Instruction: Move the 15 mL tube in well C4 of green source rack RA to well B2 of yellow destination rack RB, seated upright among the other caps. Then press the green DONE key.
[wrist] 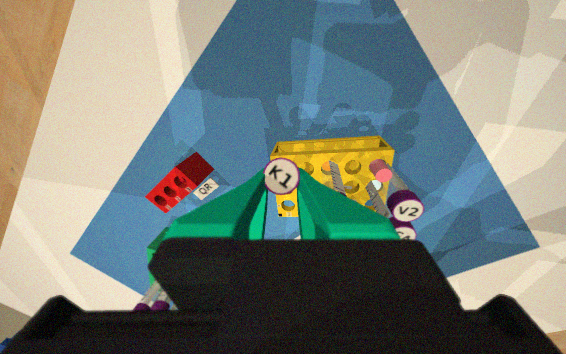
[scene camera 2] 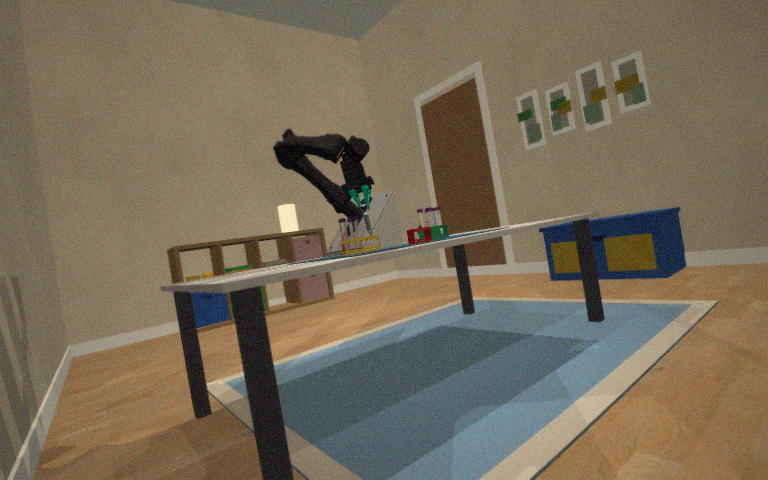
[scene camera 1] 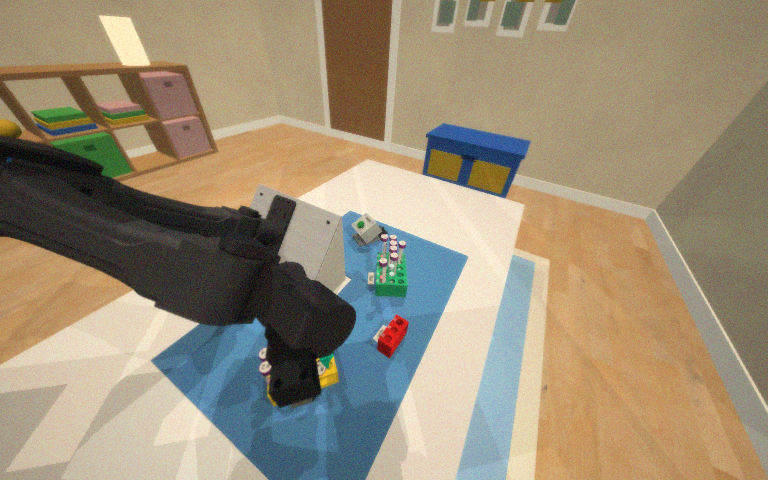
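Pixels of known places: gripper, fingertip midpoint: (wrist: 282,176) (scene camera 2: 365,210) (scene camera 1: 321,366); arm's base, link origin: (scene camera 1: 274,233).
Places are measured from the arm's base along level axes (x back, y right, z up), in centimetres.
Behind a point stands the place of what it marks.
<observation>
My gripper (scene camera 2: 361,204) @(x -32.2, y 20.4, z -1.1 cm) (wrist: 282,176) @(x -32.2, y 20.4, z -1.1 cm) is shut on the K1 tube (scene camera 2: 368,223) @(x -31.2, y 19.2, z -5.3 cm) (wrist: 281,175) @(x -32.8, y 21.2, z 0.8 cm), which has a white-topped purple cap. The tube hangs tilted in scene camera 2, its lower end close to the top of the yellow rack RB (scene camera 1: 329,378) @(x -30.8, y 17.9, z -13.2 cm) (wrist: 322,158) @(x -28.4, y 21.1, z -9.6 cm). In the wrist view its cap hides its body, so I cannot tell which well it is over or whether its tip is in one. Other capped tubes, one marked V2 (wrist: 406,210) @(x -23.9, y 24.6, z -2.0 cm), stand in RB. The green rack RA (scene camera 1: 390,289) @(x -31.5, y -8.1, z -11.5 cm) (scene camera 2: 440,231) holds several purple-capped tubes. The green DONE key (scene camera 1: 360,224) @(x -11.2, y -24.8, z -7.7 cm) sits on a grey box.
A small red rack (scene camera 1: 391,339) @(x -38.6, y 5.4, z -10.0 cm) (scene camera 2: 419,235) (wrist: 164,191) @(x -38.7, y 2.7, z -9.6 cm) with a QR label (wrist: 205,189) @(x -34.9, y 3.0, z -14.4 cm) stands on the blue mat (scene camera 1: 421,283) @(x -37.5, y -17.3, z -14.5 cm) between RA and RB. A pale upright panel (scene camera 1: 311,232) @(x -10.8, y -2.7, z 3.2 cm) stands behind the arm. The arm covers part of RB in scene camera 1.
</observation>
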